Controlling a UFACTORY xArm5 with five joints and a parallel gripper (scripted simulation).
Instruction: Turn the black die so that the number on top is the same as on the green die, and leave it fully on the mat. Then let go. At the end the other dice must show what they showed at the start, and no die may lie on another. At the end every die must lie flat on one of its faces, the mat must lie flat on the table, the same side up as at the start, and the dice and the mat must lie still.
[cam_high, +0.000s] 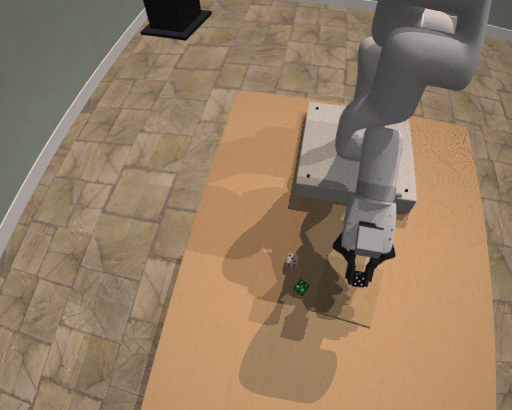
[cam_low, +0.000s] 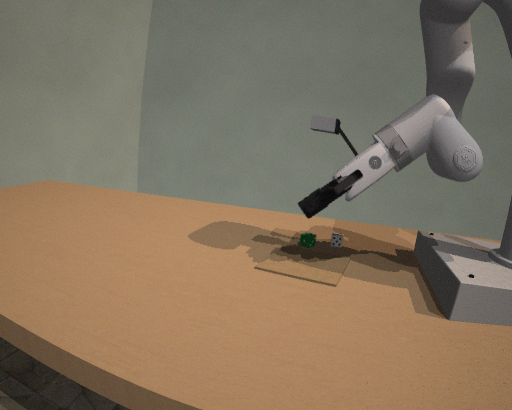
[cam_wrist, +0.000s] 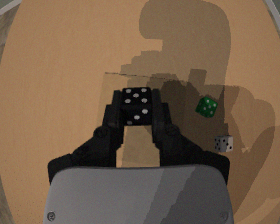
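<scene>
My hand is 1 cm short of the black die. Also, from my hand: tan mat (11 cm below); green die (10 cm to the right, 10 cm below, 3 cm ahead); white die (14 cm to the right, 10 cm below, 2 cm behind).
</scene>
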